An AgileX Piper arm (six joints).
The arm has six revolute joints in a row. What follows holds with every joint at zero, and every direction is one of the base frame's. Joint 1 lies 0.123 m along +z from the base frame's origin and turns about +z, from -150 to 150 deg. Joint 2 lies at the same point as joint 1 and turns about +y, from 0 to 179.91 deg. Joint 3 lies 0.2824 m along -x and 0.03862 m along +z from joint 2 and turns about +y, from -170 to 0 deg. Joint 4 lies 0.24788 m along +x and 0.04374 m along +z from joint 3 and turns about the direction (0.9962, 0, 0.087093), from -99.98 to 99.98 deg. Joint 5 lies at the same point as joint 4 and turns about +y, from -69.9 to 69.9 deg. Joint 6 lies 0.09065 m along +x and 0.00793 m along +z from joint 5 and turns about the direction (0.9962, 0, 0.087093), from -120 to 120 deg. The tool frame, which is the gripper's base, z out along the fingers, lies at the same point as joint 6; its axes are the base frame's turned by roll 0, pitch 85.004 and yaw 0 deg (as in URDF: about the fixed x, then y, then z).
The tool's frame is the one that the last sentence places.
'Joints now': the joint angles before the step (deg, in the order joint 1, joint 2, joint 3, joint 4, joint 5, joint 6). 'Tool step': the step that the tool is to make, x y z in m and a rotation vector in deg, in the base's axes. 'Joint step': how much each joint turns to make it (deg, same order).
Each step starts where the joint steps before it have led.
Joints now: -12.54, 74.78, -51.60, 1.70, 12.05, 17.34
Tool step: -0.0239, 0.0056, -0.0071, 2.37, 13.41, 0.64
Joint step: 0.01, -2.87, 0.01, -0.66, 16.47, -0.11
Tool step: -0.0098, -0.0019, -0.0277, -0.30, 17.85, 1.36
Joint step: -0.02, 3.14, -0.01, -3.93, 14.23, -0.58
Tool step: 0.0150, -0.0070, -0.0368, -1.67, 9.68, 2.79
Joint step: 0.00, 7.96, 0.01, -3.20, 1.03, -1.81
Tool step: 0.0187, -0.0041, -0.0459, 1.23, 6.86, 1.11
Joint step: 0.00, 9.77, -0.12, -0.27, -2.76, -0.74
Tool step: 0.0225, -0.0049, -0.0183, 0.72, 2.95, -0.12
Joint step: 0.01, 6.93, -4.51, 0.13, 0.62, 0.00
